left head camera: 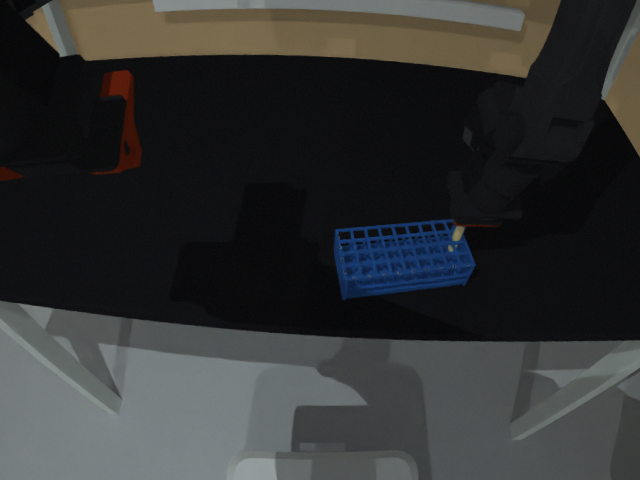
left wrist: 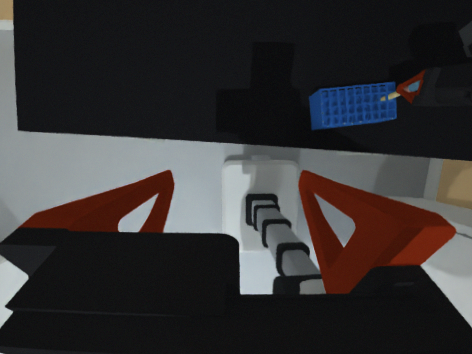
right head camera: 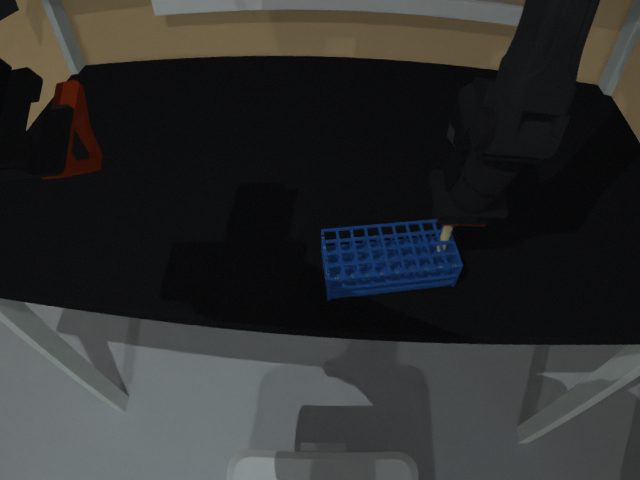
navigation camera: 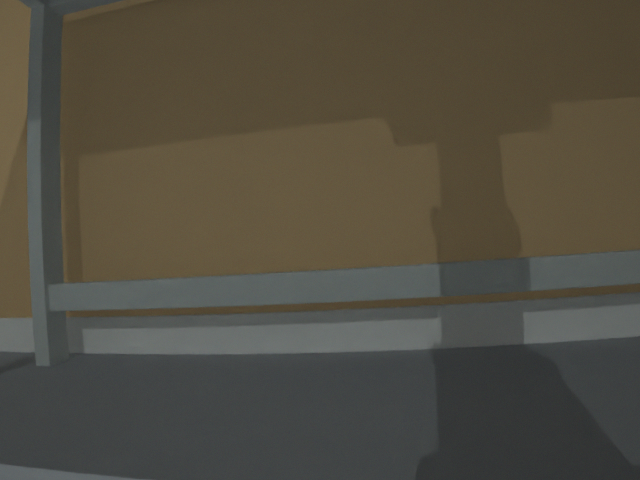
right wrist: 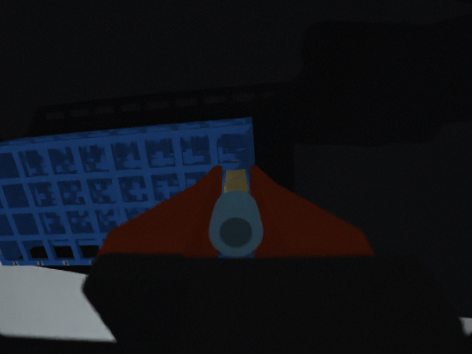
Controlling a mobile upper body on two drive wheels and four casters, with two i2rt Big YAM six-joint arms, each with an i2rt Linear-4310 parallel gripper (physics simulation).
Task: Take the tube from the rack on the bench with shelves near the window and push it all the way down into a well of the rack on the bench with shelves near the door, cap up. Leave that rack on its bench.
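Frame: origin at the left arm's base, x ahead, y left, z up, level; centimetres.
Seen in the pictures: left gripper, fingertip midpoint: (left head camera: 85, 162) (left wrist: 236, 177) (right head camera: 53, 167); right gripper, fingertip midpoint: (left head camera: 459, 221) (left wrist: 400, 88) (right head camera: 447, 221) (right wrist: 236, 176).
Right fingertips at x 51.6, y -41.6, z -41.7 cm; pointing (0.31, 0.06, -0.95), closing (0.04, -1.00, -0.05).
Observation:
Pixels of each thing's top centre, then the offset from my right fingertips to it. "spot": a spot on its surface instead. Level surfaces: height alone.
- tube, top centre: (right wrist: 227, 242) (right head camera: 455, 205) (left head camera: 469, 205) (left wrist: 420, 85) dx -1.0, dy +0.0, dz +4.7 cm
- blue rack, top centre: (right wrist: 105, 206) (right head camera: 391, 247) (left head camera: 406, 247) (left wrist: 359, 104) dx -3.3, dy +8.5, dz -2.1 cm
- black bench, surface height: dz -7.9 cm
- grey rail, surface spot: (right head camera: 361, 7) (left head camera: 365, 8) spot: dx +57.9, dy +10.5, dz +8.2 cm
The tube (left head camera: 458, 233) (right head camera: 446, 231) (left wrist: 393, 96) (right wrist: 235, 181) has a pale yellow body and a blue-grey cap, which faces up toward the right wrist camera. Its lower part is inside a well near the right end of the blue rack (left head camera: 347, 287) (right head camera: 332, 288) (left wrist: 315, 111) (right wrist: 150, 132), toward the back; its upper body and cap stand above the grid. My right gripper (left wrist: 400, 88) (right wrist: 236, 176) is shut on the tube near the cap, over the rack's back right corner. My left gripper (left wrist: 236, 177) is open and empty, high at the left. The other rack does not show.
The rack stands on a black bench (left head camera: 289, 129) (right head camera: 289, 129) (left wrist: 125, 75), toward its front edge. A grey rail (left head camera: 361, 7) (right head camera: 361, 7) runs behind the bench. Pale bench legs (left head camera: 67, 366) (right head camera: 67, 361) stand below. My white base (left wrist: 235, 200) is in front of the bench.

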